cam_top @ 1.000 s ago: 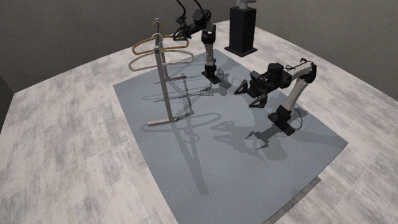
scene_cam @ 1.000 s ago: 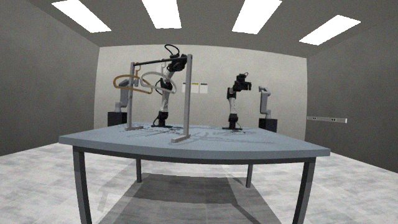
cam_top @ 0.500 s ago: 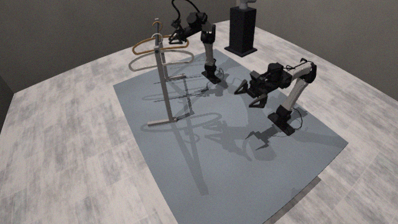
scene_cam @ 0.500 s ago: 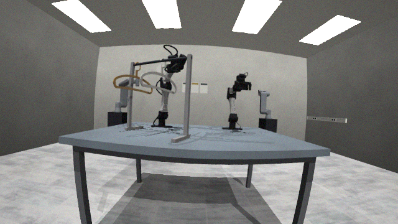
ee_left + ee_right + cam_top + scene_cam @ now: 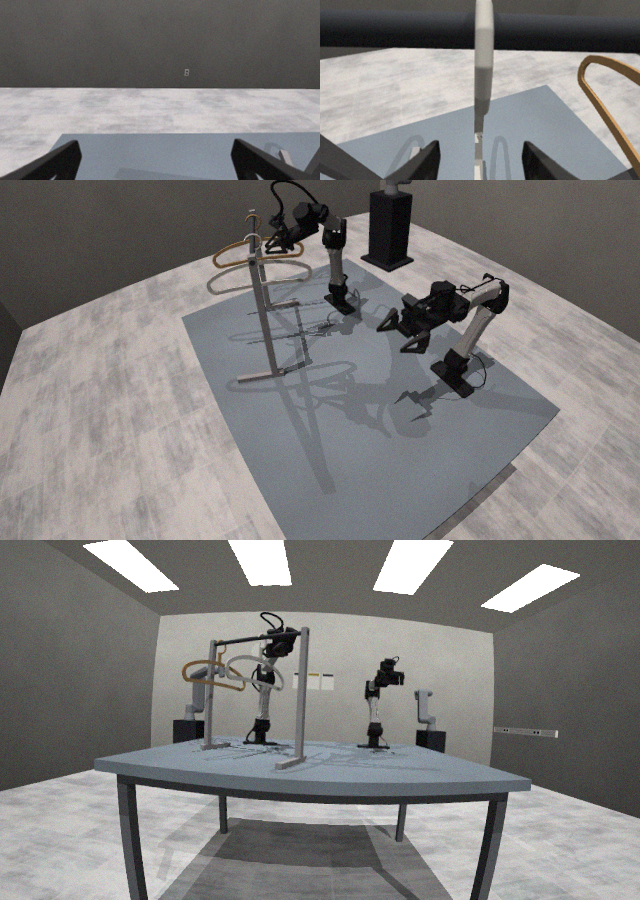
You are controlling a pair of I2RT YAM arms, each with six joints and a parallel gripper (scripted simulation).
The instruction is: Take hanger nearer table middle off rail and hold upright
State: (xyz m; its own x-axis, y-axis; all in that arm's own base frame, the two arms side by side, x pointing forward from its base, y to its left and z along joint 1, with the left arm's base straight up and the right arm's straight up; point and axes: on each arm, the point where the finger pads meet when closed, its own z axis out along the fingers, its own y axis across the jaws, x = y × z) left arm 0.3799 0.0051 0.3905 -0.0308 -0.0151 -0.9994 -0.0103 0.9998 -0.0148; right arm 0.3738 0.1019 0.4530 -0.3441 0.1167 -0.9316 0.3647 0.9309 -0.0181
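Note:
My right hand is 40 mm short of the white hanger, 20 mm to the left of it and 40 mm above it. From my right hand the other things lie so: orange hanger 70 mm behind, 230 mm to the right, 40 mm below; rack 20 mm ahead, 60 mm to the right, 200 mm below.

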